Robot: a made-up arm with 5 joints. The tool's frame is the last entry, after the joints.
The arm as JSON. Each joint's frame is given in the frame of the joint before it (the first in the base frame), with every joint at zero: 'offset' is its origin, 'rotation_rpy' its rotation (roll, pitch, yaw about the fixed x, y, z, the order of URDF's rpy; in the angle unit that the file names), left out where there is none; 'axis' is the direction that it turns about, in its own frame. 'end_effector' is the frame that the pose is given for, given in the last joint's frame.
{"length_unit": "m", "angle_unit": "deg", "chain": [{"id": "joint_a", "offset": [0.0, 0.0, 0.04], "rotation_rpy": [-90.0, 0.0, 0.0], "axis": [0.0, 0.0, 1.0]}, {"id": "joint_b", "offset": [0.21, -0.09, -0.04], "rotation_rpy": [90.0, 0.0, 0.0], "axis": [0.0, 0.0, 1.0]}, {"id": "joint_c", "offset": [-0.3, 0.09, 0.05], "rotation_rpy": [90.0, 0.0, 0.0], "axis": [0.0, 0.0, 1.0]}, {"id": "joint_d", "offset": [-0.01, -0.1, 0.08], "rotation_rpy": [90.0, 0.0, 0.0], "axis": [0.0, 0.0, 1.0]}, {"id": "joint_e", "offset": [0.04, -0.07, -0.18], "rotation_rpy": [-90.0, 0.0, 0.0], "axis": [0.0, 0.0, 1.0]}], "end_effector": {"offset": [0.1, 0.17, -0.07], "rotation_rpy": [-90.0, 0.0, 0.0]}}
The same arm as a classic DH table. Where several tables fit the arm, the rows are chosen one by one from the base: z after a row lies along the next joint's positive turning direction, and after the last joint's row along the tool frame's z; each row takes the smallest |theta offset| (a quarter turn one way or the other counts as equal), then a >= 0, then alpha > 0; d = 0 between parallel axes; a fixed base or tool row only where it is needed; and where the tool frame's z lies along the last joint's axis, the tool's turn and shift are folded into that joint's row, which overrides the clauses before.
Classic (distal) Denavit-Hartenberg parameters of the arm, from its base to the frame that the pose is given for. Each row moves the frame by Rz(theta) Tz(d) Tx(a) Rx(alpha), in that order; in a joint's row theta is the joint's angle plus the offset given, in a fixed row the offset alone. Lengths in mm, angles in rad.
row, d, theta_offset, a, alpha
base (fixed), 40, 0, 0, -1.5708
joint_a, -40, 0, 210, 1.5708
joint_b, 140, 0, -300, 1.5708
joint_c, -10, 0, -10, 1.5708
joint_d, -80, 0, 40, -1.5708
joint_e, -140, 0, 100, -1.5708
tool (fixed), 170, 0, 0, 0

